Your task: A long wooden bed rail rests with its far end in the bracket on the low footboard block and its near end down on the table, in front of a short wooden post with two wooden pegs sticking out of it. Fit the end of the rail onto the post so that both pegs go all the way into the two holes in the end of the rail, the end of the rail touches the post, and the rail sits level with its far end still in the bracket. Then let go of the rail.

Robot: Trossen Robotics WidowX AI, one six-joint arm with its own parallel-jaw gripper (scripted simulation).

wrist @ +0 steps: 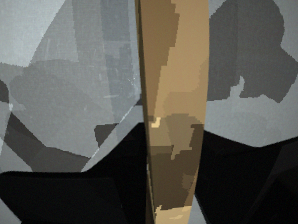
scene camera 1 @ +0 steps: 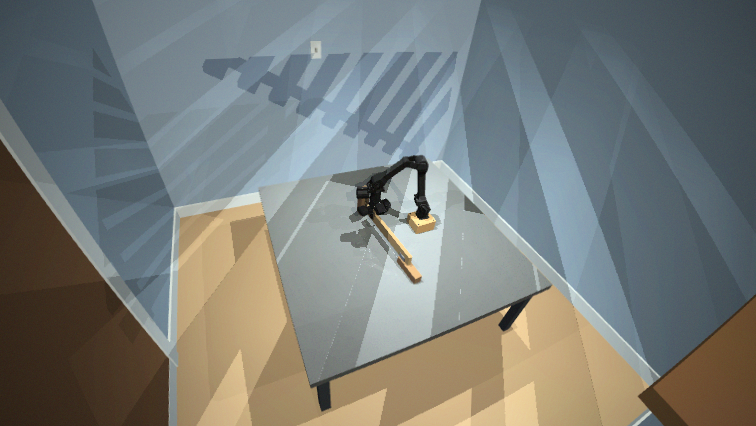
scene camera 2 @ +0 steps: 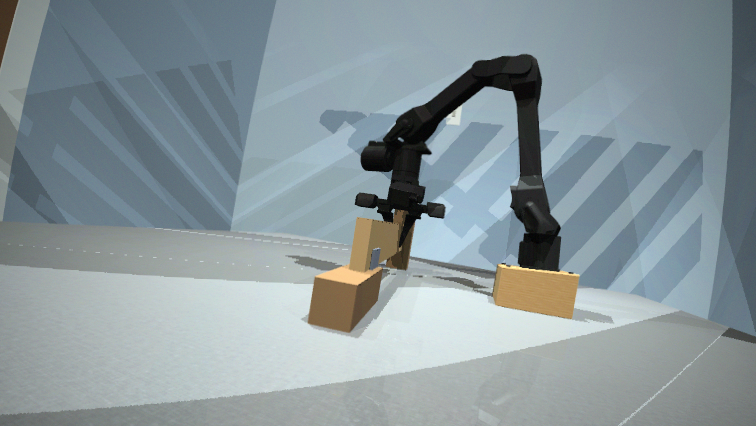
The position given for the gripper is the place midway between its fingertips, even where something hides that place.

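Gripper visible: the gripper (scene camera 2: pixel 394 246), again as it (wrist: pixel 157 127). Likewise a wooden rail (scene camera 2: pixel 369 234), also it (wrist: pixel 173 50).
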